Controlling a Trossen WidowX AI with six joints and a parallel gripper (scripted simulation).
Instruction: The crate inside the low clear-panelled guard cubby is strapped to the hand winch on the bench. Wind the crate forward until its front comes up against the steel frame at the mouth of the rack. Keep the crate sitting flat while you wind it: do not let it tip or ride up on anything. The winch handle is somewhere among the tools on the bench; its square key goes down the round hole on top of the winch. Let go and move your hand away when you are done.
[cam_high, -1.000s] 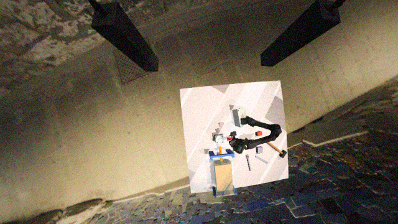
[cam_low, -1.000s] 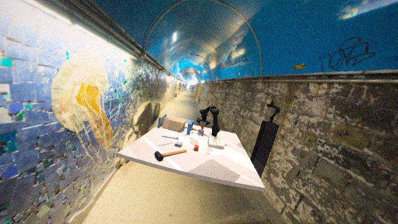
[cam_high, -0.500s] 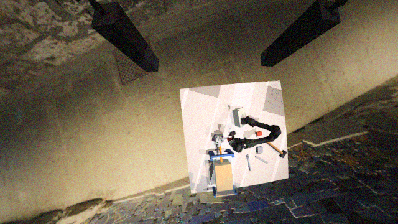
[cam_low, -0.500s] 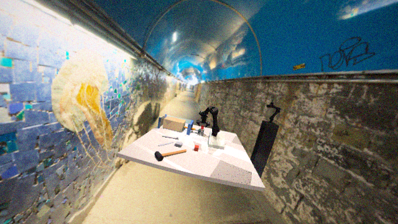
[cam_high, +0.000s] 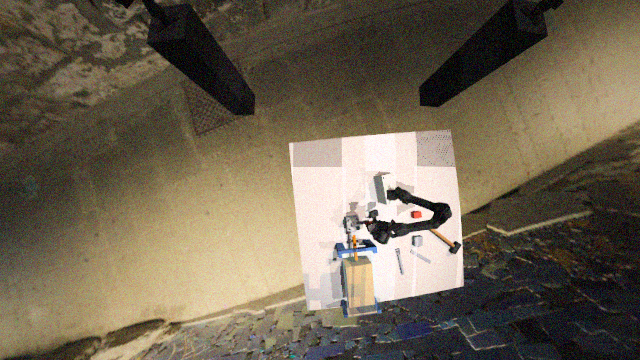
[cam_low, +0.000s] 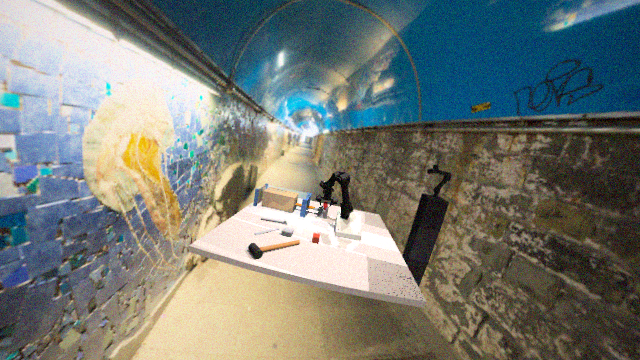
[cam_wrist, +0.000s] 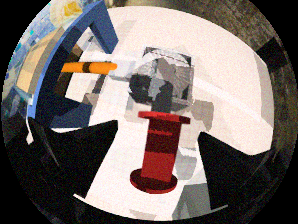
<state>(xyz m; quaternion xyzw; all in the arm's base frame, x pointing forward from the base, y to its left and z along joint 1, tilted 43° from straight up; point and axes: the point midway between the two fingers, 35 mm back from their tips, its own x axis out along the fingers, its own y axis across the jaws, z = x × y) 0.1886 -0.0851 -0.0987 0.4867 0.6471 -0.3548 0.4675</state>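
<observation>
Right now my gripper tip is 10 mm to the right of the dark red knob. From my gripper tip the other things lie so: winch handle: 30 mm below, 20 mm to the right; hand winch: 100 mm below, 90 mm to the right; blue steel frame: 180 mm ahead, 70 mm to the right, 30 mm below.
</observation>
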